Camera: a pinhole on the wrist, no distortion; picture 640 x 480 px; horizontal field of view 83.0 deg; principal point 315.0 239.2 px. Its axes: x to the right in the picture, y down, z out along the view. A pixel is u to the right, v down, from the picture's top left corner.
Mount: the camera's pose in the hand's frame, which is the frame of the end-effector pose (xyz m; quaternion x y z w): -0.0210 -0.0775 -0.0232 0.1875 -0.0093 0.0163 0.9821
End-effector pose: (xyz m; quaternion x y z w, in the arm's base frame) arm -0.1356 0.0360 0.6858 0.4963 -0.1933 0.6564 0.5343
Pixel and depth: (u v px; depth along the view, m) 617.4 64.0 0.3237
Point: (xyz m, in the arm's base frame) 0.2802 0.1049 0.9067
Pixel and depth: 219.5 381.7 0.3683
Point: 0.0935 -0.2906 0.7138
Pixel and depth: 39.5 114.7 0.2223
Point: 0.1298 -0.0960 0.5229
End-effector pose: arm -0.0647 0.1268 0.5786 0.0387 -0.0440 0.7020 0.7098
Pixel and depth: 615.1 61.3 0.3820
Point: 0.3200 0.3865 0.8846
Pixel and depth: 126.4 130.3 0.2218
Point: 0.1572 -0.0299 0.7187
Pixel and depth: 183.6 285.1 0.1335
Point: 0.0460 0.0420 0.6762
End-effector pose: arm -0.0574 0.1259 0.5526 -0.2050 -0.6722 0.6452 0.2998
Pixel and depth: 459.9 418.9 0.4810
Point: -0.5149 -0.1568 0.6077
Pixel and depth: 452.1 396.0 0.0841
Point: -0.1017 0.0739 0.6276
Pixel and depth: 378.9 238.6 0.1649
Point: -0.1338 0.0212 0.6914
